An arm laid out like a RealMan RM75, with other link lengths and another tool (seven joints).
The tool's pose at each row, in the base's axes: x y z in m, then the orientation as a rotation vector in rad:
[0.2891, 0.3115, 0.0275, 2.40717, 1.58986, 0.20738]
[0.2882, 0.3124, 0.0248, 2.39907, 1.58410, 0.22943]
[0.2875, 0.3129, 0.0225, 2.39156, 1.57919, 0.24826]
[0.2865, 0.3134, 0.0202, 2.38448, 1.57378, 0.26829]
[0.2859, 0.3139, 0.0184, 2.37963, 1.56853, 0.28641]
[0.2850, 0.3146, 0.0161, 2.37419, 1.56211, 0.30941]
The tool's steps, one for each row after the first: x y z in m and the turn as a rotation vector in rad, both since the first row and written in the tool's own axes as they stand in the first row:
[0.0005, -0.0019, 0.0022, -0.01552, 0.00829, 0.00158]
[0.0007, -0.0034, 0.0042, -0.02911, 0.01527, 0.00268]
[0.0009, -0.0051, 0.0061, -0.04293, 0.02308, 0.00437]
[0.0011, -0.0063, 0.0076, -0.05440, 0.03068, 0.00677]
[0.0014, -0.0080, 0.0095, -0.06822, 0.04080, 0.01001]

